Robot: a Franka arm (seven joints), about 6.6 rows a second.
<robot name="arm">
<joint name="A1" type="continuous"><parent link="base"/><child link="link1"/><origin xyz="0 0 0.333" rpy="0 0 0"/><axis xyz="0 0 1"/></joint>
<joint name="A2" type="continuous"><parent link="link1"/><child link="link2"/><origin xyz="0 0 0" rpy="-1.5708 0 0"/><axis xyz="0 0 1"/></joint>
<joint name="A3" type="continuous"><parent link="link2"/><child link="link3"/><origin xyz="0 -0.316 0" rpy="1.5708 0 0"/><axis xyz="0 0 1"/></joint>
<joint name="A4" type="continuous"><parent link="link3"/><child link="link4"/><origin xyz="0.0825 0 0" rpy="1.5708 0 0"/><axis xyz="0 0 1"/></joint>
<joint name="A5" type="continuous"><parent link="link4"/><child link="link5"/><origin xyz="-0.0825 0.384 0" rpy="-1.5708 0 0"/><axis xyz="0 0 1"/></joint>
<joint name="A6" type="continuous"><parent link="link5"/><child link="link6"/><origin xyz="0 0 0" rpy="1.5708 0 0"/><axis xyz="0 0 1"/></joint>
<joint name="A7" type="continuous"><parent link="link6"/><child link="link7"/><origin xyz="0.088 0 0" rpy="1.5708 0 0"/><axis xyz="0 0 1"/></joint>
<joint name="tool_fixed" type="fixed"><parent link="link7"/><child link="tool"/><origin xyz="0 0 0.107" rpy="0 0 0"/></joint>
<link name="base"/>
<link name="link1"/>
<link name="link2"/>
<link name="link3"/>
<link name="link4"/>
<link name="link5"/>
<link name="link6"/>
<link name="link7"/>
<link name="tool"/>
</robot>
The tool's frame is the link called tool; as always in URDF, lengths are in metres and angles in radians. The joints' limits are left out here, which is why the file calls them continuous.
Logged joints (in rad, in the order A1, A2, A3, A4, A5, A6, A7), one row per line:
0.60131 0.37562 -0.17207 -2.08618 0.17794 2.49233 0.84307
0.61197 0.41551 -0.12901 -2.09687 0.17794 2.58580 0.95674
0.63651 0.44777 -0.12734 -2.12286 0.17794 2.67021 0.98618
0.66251 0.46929 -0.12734 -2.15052 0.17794 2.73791 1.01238
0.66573 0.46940 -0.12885 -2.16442 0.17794 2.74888 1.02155
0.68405 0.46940 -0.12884 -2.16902 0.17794 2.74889 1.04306
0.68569 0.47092 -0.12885 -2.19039 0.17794 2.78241 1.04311
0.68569 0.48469 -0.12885 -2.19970 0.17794 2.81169 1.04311
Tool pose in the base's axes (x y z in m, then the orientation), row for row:
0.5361 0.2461 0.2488 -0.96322 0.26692 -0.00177 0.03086
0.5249 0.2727 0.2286 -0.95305 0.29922 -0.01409 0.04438
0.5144 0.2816 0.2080 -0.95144 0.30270 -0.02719 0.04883
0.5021 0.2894 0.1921 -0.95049 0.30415 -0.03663 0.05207
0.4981 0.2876 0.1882 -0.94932 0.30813 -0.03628 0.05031
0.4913 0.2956 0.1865 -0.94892 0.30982 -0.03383 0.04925
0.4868 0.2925 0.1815 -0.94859 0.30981 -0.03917 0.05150
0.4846 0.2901 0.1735 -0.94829 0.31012 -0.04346 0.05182
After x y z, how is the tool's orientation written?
As a quaternion, x y z w.
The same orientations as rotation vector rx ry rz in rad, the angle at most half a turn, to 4 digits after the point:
-2.9680 0.8225 -0.0055
-2.9123 0.9144 -0.0431
-2.8996 0.9225 -0.0829
-2.8910 0.9251 -0.1114
-2.8905 0.9382 -0.1105
-2.8911 0.9439 -0.1031
-2.8862 0.9426 -0.1192
-2.8847 0.9434 -0.1322

